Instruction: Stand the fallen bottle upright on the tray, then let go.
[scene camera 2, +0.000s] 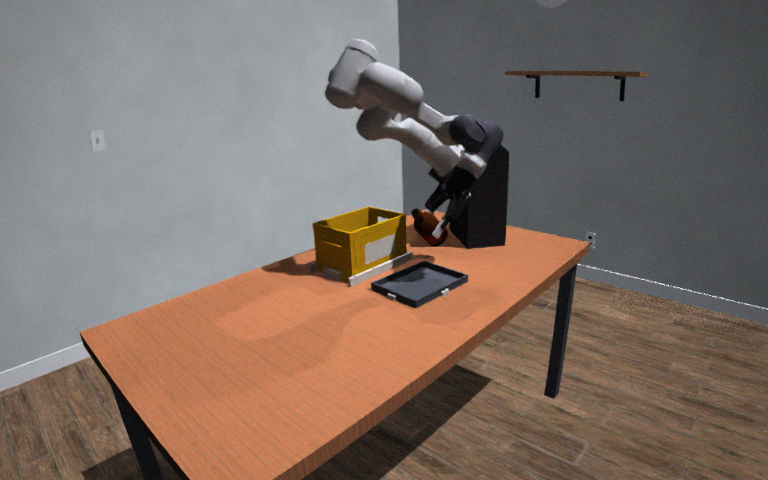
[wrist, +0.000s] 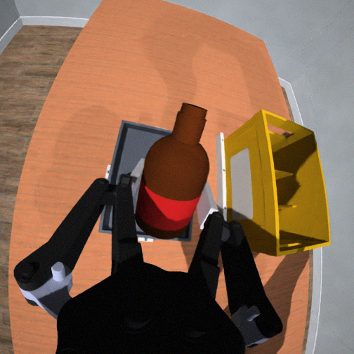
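The brown bottle (scene camera 2: 425, 225) (wrist: 176, 167) with a red band is tilted, its neck pointing up and toward the left in the scene view. My gripper (scene camera 2: 434, 221) (wrist: 172, 178) is shut on the bottle around its lower body, with a pale pad on each side in the wrist view. It holds the bottle off the table, on the robot-base side of the tray. The dark grey tray (scene camera 2: 436, 286) (wrist: 137, 144) lies flat on the table, apart from the bottle. In the wrist view the bottle hides part of the tray.
A yellow crate (scene camera 2: 334, 252) (wrist: 260, 175) stands beside the tray, with a low white strip (scene camera 2: 380, 269) (wrist: 221, 175) between them. The black robot pedestal (scene camera 2: 490, 215) stands behind the gripper. The wooden table (scene camera 2: 317, 362) (wrist: 90, 85) carries the tray and crate.
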